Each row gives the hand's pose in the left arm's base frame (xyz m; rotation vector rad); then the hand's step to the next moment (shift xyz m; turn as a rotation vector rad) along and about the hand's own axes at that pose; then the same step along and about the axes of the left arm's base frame.
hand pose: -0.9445 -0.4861 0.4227 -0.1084 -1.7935 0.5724
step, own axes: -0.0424 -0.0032 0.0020 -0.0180 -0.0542 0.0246
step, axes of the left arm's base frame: 0.0118 -0.0187 -0.0364 -0.0055 -0.0619 0.0029
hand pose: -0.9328 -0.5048 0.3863 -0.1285 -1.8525 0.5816
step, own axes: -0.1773 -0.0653 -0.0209 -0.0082 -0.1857 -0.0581
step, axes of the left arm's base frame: 0.0955 -0.1146 -0.1178 0.0917 -0.1459 0.0908
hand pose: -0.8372 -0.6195 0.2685 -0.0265 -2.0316 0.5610
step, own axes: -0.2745 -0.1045 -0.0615 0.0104 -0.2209 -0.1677
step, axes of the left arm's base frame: 0.2136 -0.1379 -0.1594 0.1809 -0.1314 0.1644
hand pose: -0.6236 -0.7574 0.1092 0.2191 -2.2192 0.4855
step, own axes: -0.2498 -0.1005 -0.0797 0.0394 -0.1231 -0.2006
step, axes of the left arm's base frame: 0.2470 -0.0601 -0.1193 0.1547 -0.0286 0.1795
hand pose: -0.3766 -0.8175 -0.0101 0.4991 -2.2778 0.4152
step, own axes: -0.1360 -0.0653 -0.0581 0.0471 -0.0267 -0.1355
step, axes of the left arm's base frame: 0.1530 -0.0009 -0.0522 0.0648 0.0253 0.1283
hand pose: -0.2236 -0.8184 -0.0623 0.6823 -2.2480 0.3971
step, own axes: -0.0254 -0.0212 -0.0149 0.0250 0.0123 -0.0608
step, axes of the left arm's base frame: 0.0356 -0.0013 -0.0069 0.0127 0.0297 0.0586
